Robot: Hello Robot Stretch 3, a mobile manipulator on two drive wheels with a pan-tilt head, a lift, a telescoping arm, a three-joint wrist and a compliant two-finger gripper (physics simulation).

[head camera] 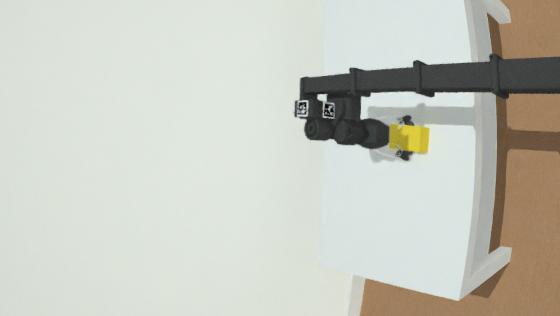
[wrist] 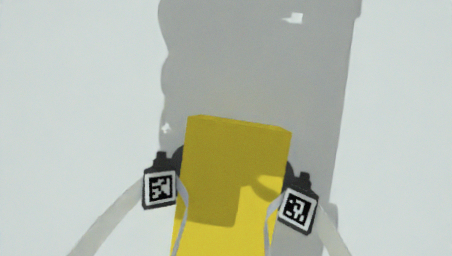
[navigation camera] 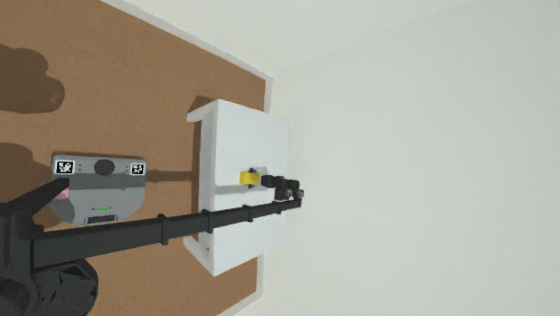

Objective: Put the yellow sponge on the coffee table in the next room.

Scene:
One and the same spot on a white coffee table: (navigation camera: 234, 138) is (head camera: 437, 225).

